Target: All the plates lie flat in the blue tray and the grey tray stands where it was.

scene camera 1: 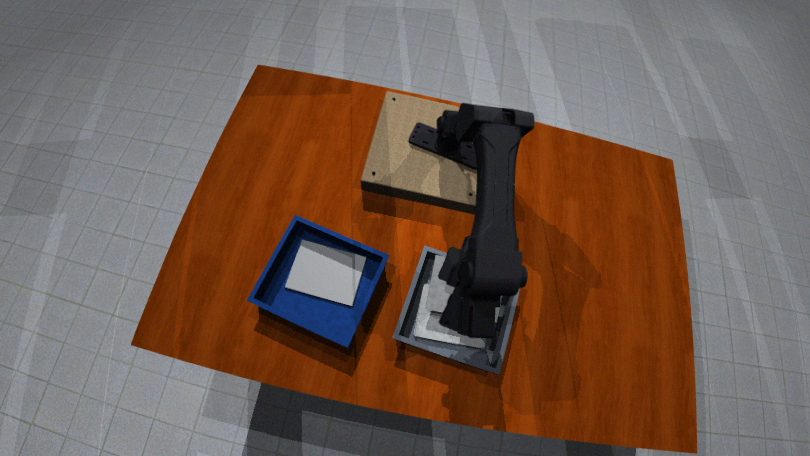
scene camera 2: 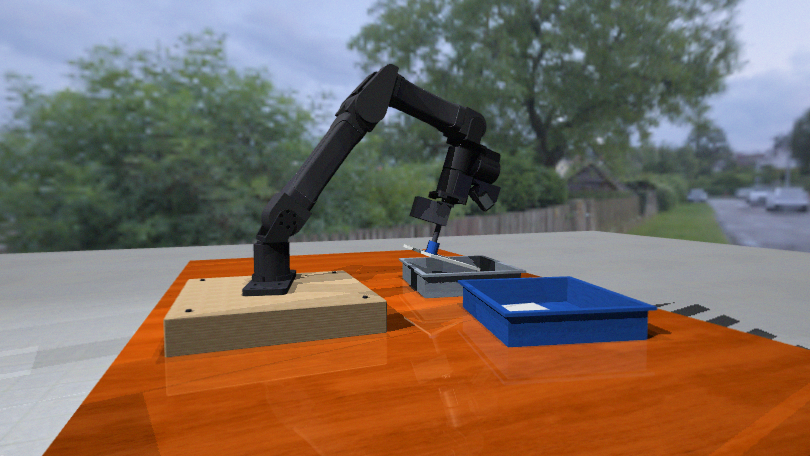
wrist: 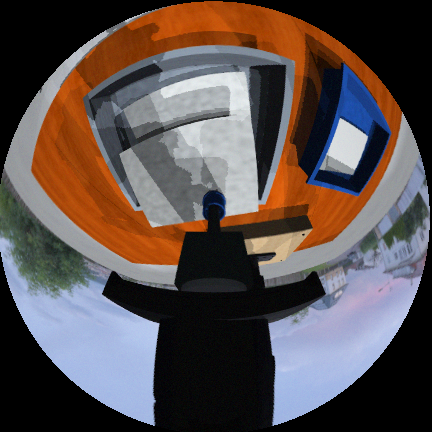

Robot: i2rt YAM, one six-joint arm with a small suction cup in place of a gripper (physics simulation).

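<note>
My suction cup is blue and sits on a pale grey plate near its robot-side edge. The plate hangs tilted, that edge raised above the rim of the grey tray. Its far edge is low inside the tray; whether it touches anything there I cannot tell. Another pale plate lies beneath it in the grey tray. One plate lies flat in the blue tray. The arm hides the cup in scene camera 1.
The arm stands on a thick wooden base board behind the trays. The blue tray stands beside the grey one, with a strip of orange-brown table between them. The walls of both trays stand up around their plates.
</note>
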